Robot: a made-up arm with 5 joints.
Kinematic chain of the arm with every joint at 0, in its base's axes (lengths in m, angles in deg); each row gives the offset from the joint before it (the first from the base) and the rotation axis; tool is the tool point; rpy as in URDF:
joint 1: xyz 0.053 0 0.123 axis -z
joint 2: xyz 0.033 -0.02 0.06 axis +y
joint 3: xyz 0.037 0 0.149 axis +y
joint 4: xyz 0.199 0 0.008 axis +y
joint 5: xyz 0.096 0.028 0 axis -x
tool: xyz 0 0 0 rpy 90 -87.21 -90
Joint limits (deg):
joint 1: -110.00..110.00
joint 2: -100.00..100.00
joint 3: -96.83..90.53
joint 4: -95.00..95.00
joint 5: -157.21..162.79
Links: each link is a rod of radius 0.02 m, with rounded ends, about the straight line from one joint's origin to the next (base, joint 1, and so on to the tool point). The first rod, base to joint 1, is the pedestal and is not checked.
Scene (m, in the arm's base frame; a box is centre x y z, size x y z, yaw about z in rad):
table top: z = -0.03
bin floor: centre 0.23 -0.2 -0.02 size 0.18 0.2 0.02 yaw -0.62
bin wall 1: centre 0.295 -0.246 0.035 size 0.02 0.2 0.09 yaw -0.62
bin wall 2: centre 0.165 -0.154 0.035 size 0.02 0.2 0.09 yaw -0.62
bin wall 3: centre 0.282 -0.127 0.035 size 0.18 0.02 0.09 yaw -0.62
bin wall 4: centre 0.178 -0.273 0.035 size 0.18 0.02 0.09 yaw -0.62
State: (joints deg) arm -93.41 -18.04 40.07 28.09 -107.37
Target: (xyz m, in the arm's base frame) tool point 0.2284 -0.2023 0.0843
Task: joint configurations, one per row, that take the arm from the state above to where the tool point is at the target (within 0.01 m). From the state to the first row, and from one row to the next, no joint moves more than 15 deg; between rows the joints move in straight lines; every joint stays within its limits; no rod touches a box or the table.
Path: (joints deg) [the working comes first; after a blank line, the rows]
Joints at the target: 50.79 12.07 37.44 21.03 -107.37
Straight joint move there: touches bin wall 3.

1: -78.57 -22.56 35.12 29.57 -112.83
2: -63.73 -27.08 30.18 31.04 -118.30
3: -48.90 -31.60 25.23 32.52 -123.76
4: -34.06 -36.12 20.28 34.00 -129.22
5: -19.92 -28.09 23.14 31.84 -125.58
6: -5.78 -20.05 26.00 29.67 -121.94
7: 8.36 -12.02 28.86 27.51 -118.30
8: 22.50 -3.99 31.72 25.35 -114.65
9: 36.65 4.04 34.58 23.19 -111.01
10: 50.79 12.07 37.44 21.03 -107.37

